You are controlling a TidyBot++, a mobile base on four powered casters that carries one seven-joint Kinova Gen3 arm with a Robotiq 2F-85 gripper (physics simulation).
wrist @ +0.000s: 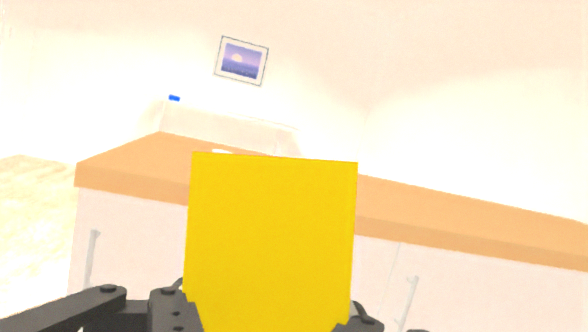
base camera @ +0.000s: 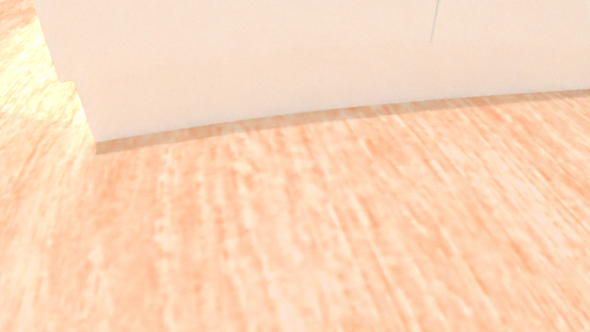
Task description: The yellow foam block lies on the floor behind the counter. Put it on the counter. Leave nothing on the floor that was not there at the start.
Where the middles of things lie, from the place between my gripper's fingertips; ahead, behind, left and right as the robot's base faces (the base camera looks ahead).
The yellow foam block (wrist: 266, 236) is 2 cm behind my hand and 2 cm above it.
